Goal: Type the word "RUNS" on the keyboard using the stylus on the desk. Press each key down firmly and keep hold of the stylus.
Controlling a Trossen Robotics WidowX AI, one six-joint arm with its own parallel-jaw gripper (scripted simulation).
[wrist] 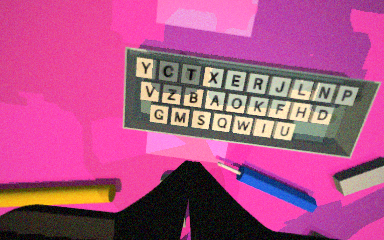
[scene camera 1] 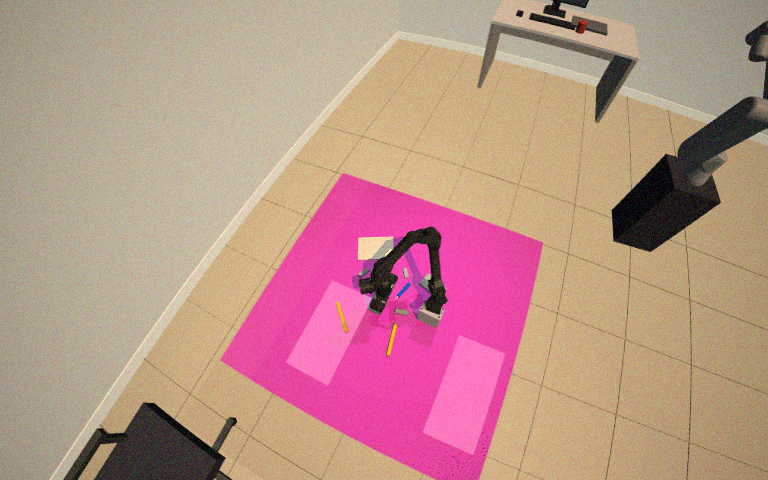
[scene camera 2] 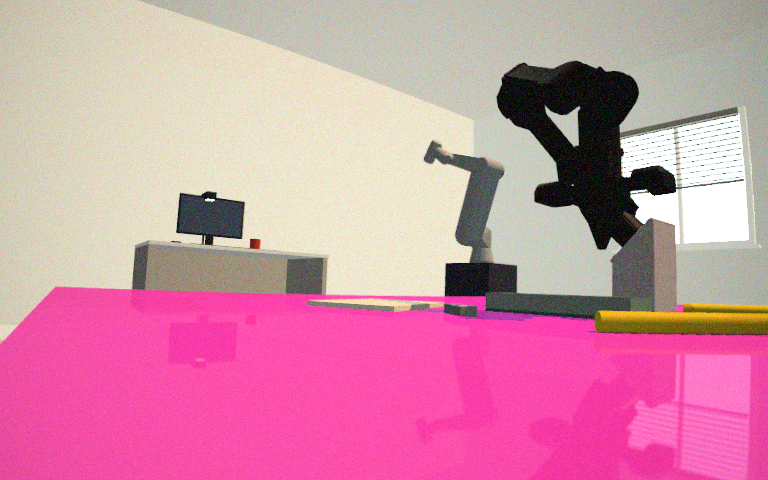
Scene:
beige pad: scene camera 1; scene camera 2; not seen in the wrist view (out of frame)
same spot on beige pad: [scene camera 1: 369, 248] = [scene camera 2: 373, 302]

